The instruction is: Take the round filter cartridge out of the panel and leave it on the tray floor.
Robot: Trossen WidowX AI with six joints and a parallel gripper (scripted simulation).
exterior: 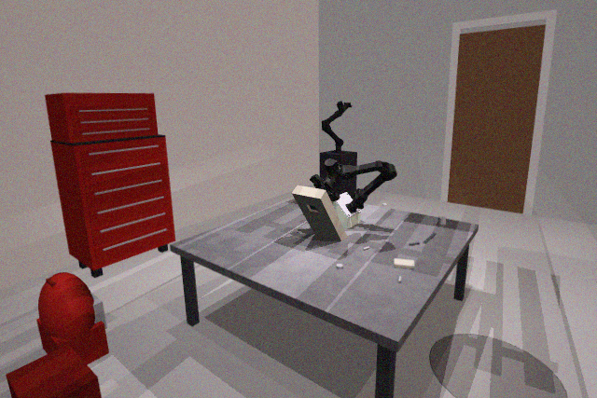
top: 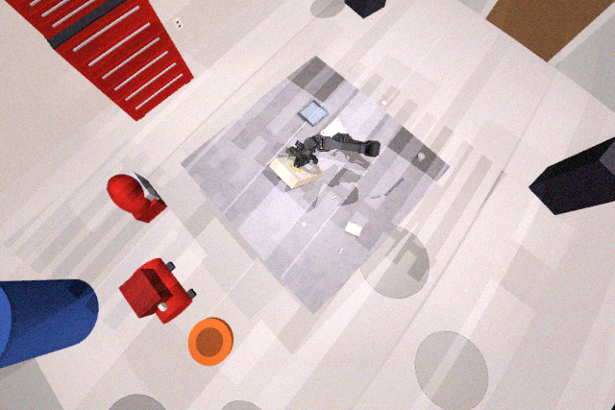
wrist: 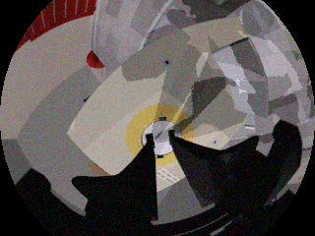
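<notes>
My gripper tip is now 2 cm short of the round filter cartridge and 1 cm above it. Round my gripper tip: small block 46 cm to the left, 24 cm below, 8 cm behind; beige service panel 9 cm below, 3 cm behind; square tray 39 cm behind, 33 cm to the right, 24 cm below.
</notes>
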